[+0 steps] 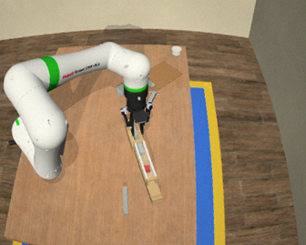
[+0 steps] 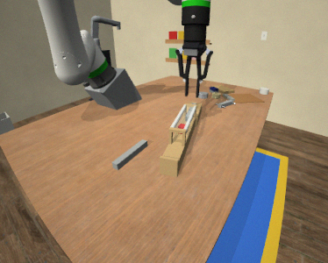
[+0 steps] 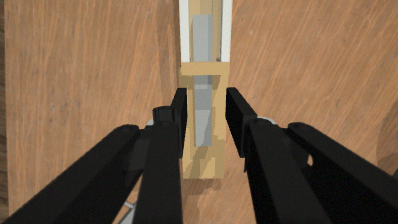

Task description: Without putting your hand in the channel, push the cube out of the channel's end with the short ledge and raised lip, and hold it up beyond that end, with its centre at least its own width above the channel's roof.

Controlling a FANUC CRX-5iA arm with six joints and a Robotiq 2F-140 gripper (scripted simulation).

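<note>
The grey push rod is 280 mm to the right of my hand, 140 mm below it and 90 mm behind it. Also, from my hand: grey hexagonal block: 380 mm to the left, 140 mm below, 40 mm behind; red cube: 160 mm to the right, 90 mm below, 20 mm ahead; channel: 120 mm to the right, 100 mm below, 20 mm ahead.
</note>
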